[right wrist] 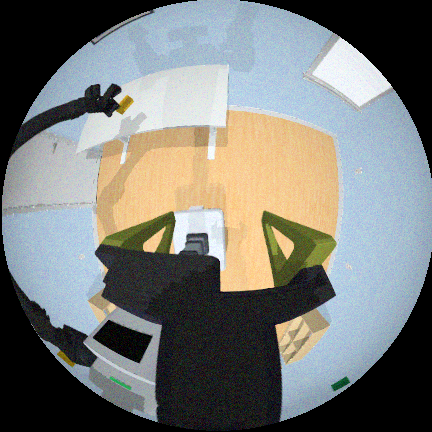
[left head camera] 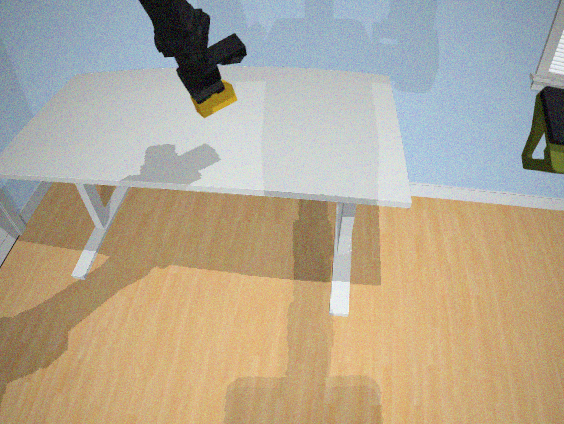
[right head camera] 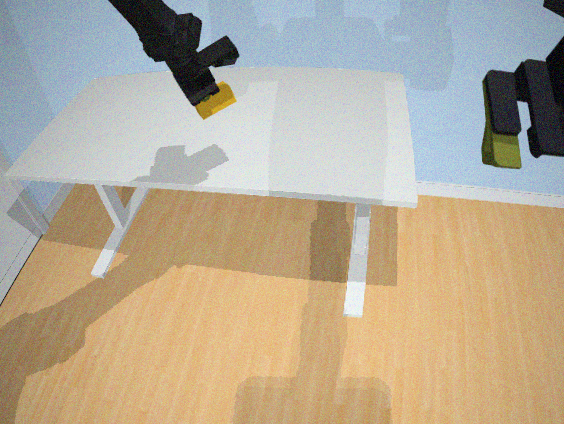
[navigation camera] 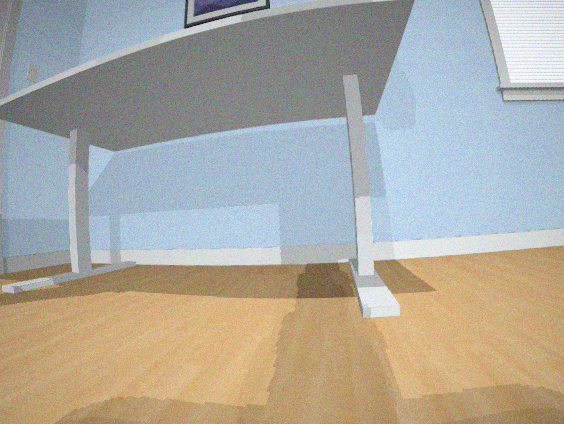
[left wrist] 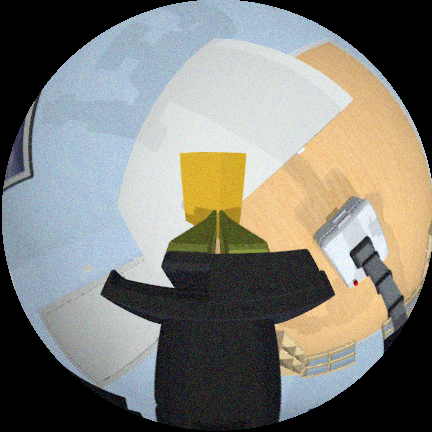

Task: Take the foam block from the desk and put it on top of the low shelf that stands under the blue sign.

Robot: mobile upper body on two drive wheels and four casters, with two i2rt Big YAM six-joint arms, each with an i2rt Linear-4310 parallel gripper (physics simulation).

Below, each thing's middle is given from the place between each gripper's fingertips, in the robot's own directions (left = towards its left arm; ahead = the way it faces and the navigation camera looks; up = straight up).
Now: right hand 57 cm short of the yellow foam block (right head camera: 225, 97), 44 cm to the right of it and 27 cm above it.
Right now my left hand is 30 mm short of the yellow foam block, 10 mm to the left of it and 20 mm above it.
